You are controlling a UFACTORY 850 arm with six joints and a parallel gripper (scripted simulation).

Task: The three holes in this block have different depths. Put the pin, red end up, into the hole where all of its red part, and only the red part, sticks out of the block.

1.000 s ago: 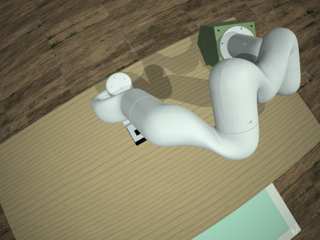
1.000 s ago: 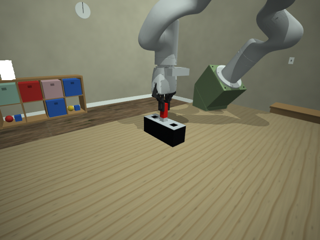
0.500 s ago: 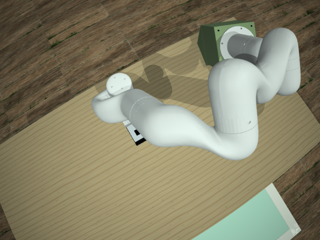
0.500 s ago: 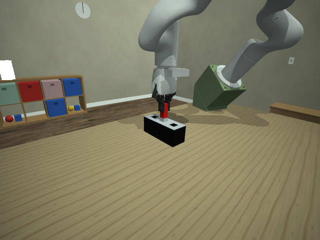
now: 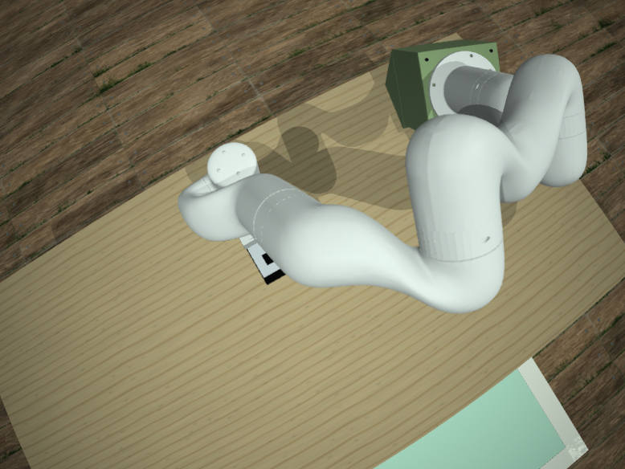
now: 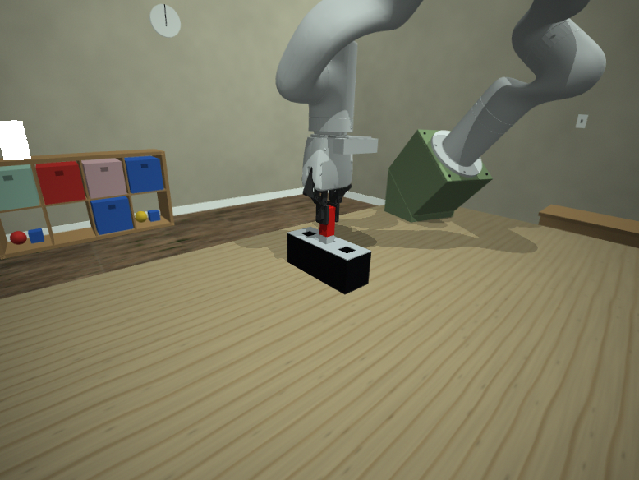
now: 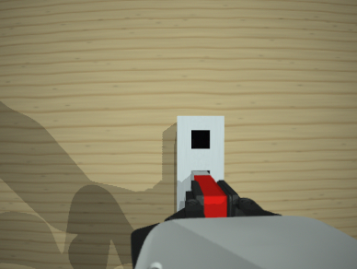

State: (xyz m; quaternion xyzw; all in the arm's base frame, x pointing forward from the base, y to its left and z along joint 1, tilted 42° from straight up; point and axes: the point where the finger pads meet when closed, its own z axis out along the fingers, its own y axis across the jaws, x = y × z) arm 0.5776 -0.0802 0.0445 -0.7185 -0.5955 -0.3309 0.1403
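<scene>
Now: the pin 1 cm below my hand. Also, from my hand: block: 10 cm below.
</scene>
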